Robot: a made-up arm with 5 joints.
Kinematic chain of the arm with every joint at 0, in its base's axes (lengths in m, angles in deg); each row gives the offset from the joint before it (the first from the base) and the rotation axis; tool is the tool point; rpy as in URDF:
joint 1: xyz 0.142 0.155 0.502 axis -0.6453 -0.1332 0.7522
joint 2: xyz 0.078 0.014 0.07 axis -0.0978 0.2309 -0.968
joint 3: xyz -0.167 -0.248 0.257 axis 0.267 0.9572 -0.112
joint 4: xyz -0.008 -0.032 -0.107 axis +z
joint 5: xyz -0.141 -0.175 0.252 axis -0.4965 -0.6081 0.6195
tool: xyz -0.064 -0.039 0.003 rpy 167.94 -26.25 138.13
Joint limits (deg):
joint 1: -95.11..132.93
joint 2: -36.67..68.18
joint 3: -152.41..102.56
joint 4: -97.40..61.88
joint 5: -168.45..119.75
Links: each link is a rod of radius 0.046 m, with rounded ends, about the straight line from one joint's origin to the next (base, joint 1, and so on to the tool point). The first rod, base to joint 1, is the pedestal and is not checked.
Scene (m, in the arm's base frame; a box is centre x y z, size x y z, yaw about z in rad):
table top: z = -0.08
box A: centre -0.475 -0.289 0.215 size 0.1 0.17 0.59 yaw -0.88
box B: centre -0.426 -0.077 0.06 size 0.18 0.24 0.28 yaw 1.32
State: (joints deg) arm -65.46 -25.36 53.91 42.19 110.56
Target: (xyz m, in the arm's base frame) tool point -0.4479 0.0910 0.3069
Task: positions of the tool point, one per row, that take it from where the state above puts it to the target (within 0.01 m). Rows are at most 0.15 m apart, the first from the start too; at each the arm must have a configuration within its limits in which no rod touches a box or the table.
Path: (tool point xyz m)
1: -0.2100 -0.4759 0.4534
2: -0.2624 -0.4706 0.5690
3: -0.3121 -0.4254 0.6733
4: -0.3536 -0.3469 0.7522
5: -0.3821 -0.2476 0.7955
6: -0.3930 -0.1436 0.7996
7: -0.3831 -0.0505 0.7690
8: -0.4042 -0.0748 0.6839
9: -0.4268 -0.0713 0.5883
10: -0.4448 -0.0401 0.4892
11: -0.4532 0.0158 0.3936
12: -0.4479 0.0910 0.3069

